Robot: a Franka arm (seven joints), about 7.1 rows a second.
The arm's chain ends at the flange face. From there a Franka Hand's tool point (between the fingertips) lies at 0.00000 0.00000 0.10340 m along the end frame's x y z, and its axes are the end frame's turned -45 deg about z.
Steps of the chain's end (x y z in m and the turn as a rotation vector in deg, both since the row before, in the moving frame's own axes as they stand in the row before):
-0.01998 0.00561 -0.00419 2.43 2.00 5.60
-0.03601 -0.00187 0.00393 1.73 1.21 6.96
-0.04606 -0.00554 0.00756 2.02 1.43 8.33
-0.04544 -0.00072 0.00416 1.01 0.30 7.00
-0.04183 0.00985 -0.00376 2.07 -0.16 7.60
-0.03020 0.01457 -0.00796 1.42 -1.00 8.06
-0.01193 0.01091 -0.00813 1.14 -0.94 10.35
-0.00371 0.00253 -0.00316 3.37 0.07 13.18
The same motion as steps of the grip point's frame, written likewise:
-0.01243 -0.01043 -0.00435 0.30 3.13 5.60
-0.02036 -0.02722 0.00386 0.37 2.08 6.96
-0.02421 -0.03692 0.00746 0.42 2.44 8.33
-0.02990 -0.03344 0.00414 0.50 0.93 7.00
-0.03393 -0.02529 -0.00383 1.58 1.35 7.60
-0.03091 -0.01409 -0.00801 1.71 0.30 8.06
-0.01566 -0.00334 -0.00816 1.47 0.14 10.35
0.00042 -0.00450 -0.00334 2.33 2.43 13.18

